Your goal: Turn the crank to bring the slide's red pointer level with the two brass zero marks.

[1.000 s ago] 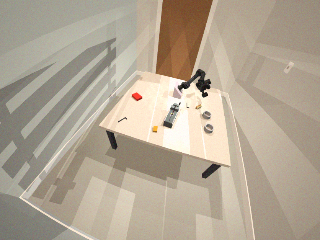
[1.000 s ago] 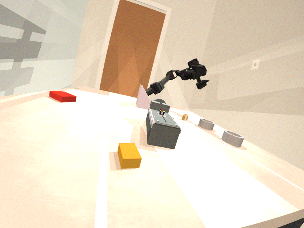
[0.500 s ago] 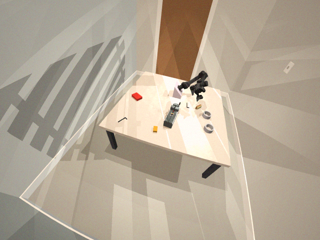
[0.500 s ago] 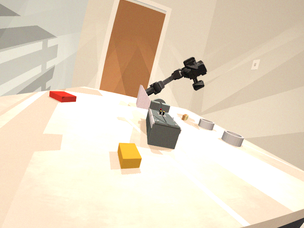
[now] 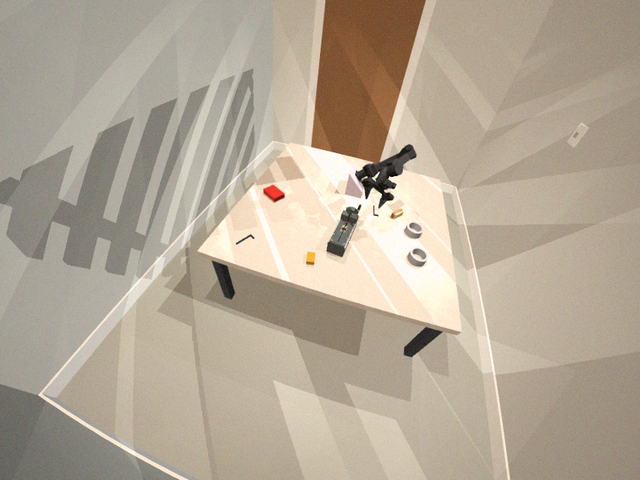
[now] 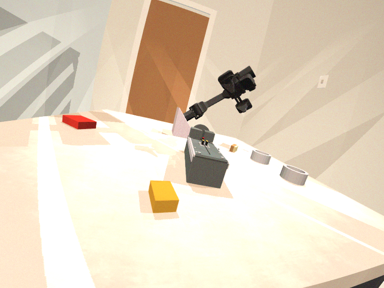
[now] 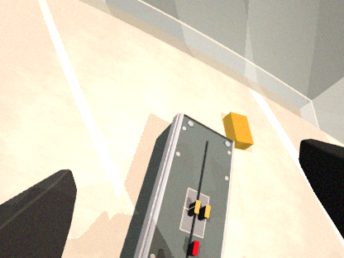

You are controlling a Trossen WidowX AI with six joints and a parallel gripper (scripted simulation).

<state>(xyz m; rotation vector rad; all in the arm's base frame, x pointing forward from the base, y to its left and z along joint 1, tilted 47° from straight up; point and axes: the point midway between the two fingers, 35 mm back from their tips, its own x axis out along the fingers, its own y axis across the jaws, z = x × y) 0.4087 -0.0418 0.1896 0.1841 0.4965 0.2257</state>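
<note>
The dark brown crank handle is 130 mm behind my gripper tip, 50 mm to the right of it and 140 mm below it. The rest, counted from my gripper tip: red pointer (10 mm ahead, 100 mm to the right, 160 mm below); then yellow block (250 mm ahead, 230 mm to the right, 230 mm below); then tan block (260 mm behind, 200 mm to the left, 220 mm below).
</note>
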